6 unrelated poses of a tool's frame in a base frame.
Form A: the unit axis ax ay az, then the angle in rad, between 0 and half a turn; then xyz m.
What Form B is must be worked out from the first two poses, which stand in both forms.
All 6 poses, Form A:
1: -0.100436 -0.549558 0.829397 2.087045 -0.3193 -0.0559 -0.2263
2: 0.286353 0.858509 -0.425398 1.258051 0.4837 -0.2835 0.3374
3: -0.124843 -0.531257 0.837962 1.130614 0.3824 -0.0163 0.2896
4: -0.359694 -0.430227 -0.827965 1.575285 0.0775 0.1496 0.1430
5: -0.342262 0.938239 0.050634 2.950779 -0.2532 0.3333 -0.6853
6: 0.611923 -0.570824 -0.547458 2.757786 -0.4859 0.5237 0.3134
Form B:
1: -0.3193 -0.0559 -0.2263 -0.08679 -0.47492 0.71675 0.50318
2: 0.4837 -0.2835 0.3374 0.16848 0.50511 -0.25029 0.80860
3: 0.3824 -0.0163 0.2896 -0.06688 -0.28458 0.44888 0.84442
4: 0.0775 0.1496 0.1430 -0.25491 -0.30490 -0.58677 0.70552
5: -0.2532 0.3333 -0.6853 -0.34071 0.93397 0.05040 0.09526
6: -0.4859 0.5237 0.3134 0.60069 -0.56035 -0.53741 0.19073
